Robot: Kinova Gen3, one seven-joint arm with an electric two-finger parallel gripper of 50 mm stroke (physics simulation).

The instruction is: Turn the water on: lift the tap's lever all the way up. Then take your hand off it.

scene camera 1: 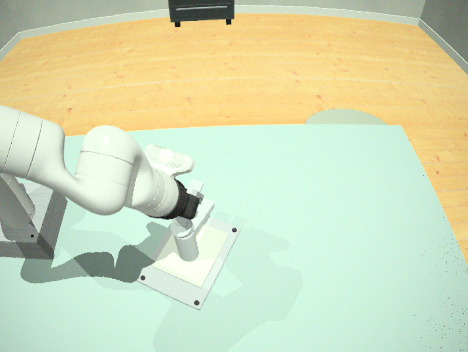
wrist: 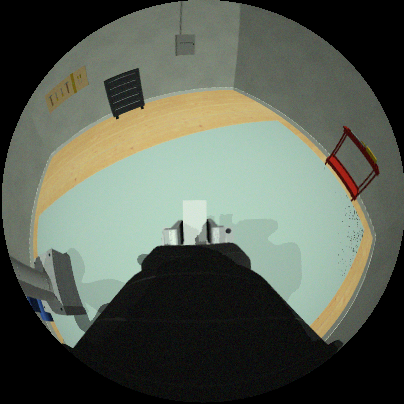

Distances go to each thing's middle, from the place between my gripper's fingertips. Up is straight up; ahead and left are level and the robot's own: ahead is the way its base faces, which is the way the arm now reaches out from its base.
Labels:
Right now the flat lever (wrist: 194, 211) is 3 cm to the right of my hand, 2 cm behind it and 1 cm below it.

